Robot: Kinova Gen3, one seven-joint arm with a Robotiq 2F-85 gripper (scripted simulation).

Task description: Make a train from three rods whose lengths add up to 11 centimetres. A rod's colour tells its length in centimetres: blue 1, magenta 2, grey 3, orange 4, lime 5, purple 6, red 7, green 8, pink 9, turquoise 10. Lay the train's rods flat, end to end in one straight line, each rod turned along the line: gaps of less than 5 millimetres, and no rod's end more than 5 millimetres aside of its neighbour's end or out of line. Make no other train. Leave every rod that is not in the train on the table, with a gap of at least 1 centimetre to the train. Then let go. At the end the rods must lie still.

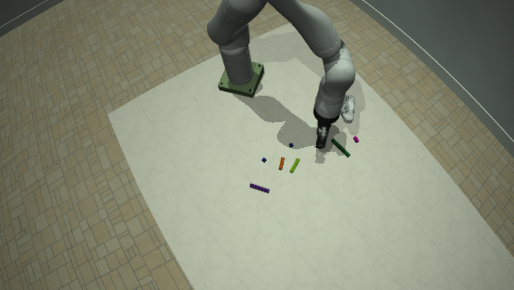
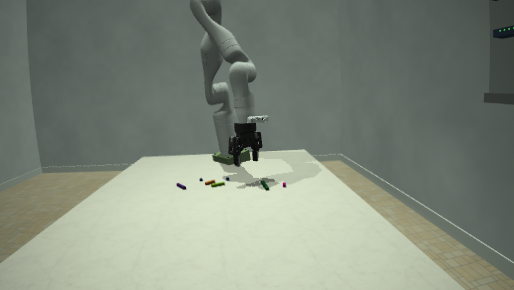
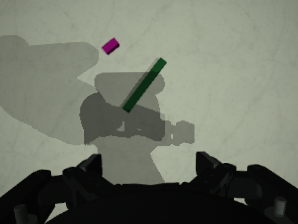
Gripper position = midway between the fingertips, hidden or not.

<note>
In view: my gripper [image 2: 246, 163].
My gripper is seen too in image 3 [image 3: 149, 163].
</note>
